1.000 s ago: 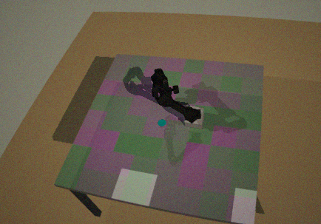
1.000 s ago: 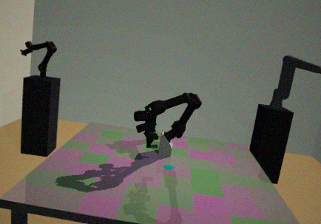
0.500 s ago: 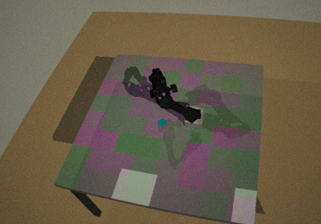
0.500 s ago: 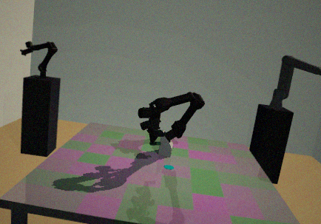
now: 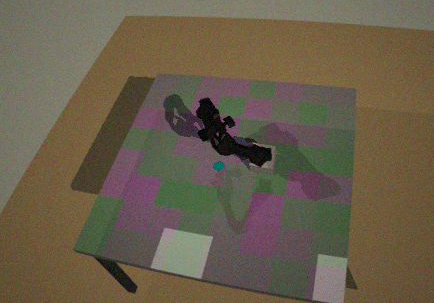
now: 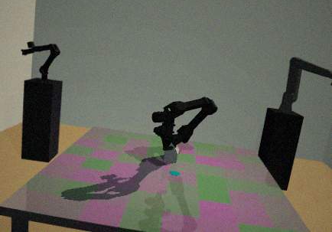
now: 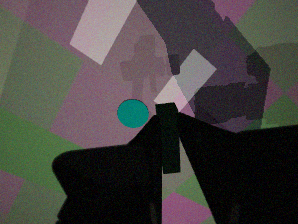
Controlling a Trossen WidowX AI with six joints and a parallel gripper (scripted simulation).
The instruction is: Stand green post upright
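Right now my gripper tip is 2 cm to the right of the green post and 1 cm past it. Also, from my gripper tip: cyan circle (14 cm below, 7 cm to the left).
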